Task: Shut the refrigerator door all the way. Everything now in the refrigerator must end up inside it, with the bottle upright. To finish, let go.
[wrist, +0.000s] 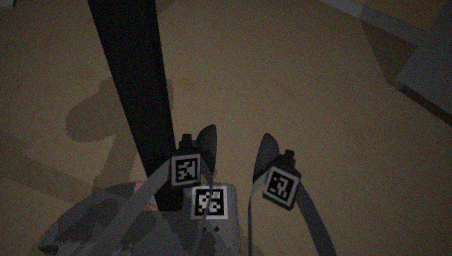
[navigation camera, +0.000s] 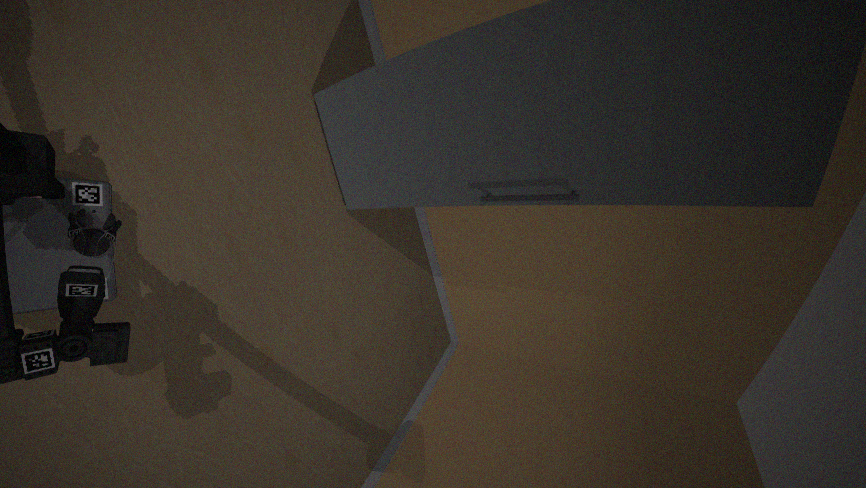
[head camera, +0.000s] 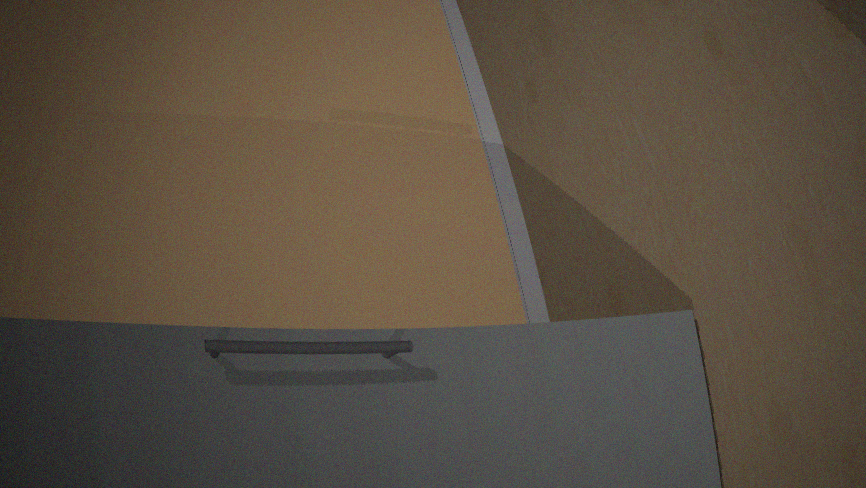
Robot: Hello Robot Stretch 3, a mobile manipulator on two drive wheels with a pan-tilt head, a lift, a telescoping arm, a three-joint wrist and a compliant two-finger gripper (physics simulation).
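Seen in the pictures: gripper, between the fingertips: (navigation camera: 97,212); robot's base, origin of its link: (navigation camera: 91,240).
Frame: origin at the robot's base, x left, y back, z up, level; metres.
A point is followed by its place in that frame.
Note:
A large flat grey panel (head camera: 363,424) @[x 0.295, y -0.952, z 0.954 m] (navigation camera: 575,121) @[x 0.395, y -0.909, z 1.204 m], the refrigerator's front as far as I can tell, shows sideways in the head and navigation views. A dark bar handle (head camera: 309,347) @[x 0.161, y -0.940, z 1.047 m] (navigation camera: 532,197) @[x 0.163, y -0.940, z 1.066 m] sits near one long edge of it. No gap or interior shows, but part of the panel is cut off, so I cannot tell whether the door is fully shut. The bottle and other contents do not show. My gripper (navigation camera: 95,219) @[x 0.077, y -0.019, z 0.377 m] (wrist: 237,146) @[x 0.077, y -0.019, z 0.377 m] is open and empty, over my base and well apart from the panel. A grey corner (wrist: 430,70) of the refrigerator shows at the wrist view's upper right.
An orange-tan wall (head camera: 242,212) @[x -0.074, y -1.889, z 1.005 m] (navigation camera: 606,333) @[x -0.705, y -2.217, z 1.438 m] with a pale baseboard (head camera: 493,142) @[x -0.393, y -2.041, z 0.043 m] (navigation camera: 445,303) @[x -0.676, y -2.187, z 0.059 m] stands beside the refrigerator. The wall turns a corner low in the navigation view. Tan floor (head camera: 787,212) @[x -0.108, y -0.738, z 0.001 m] (navigation camera: 230,151) @[x 0.354, y -0.419, z 0.000 m] (wrist: 300,75) lies between my base (navigation camera: 36,266) @[x -0.055, y 0.103, z 0.160 m] and the refrigerator. My dark mast (wrist: 132,75) crosses the wrist view.

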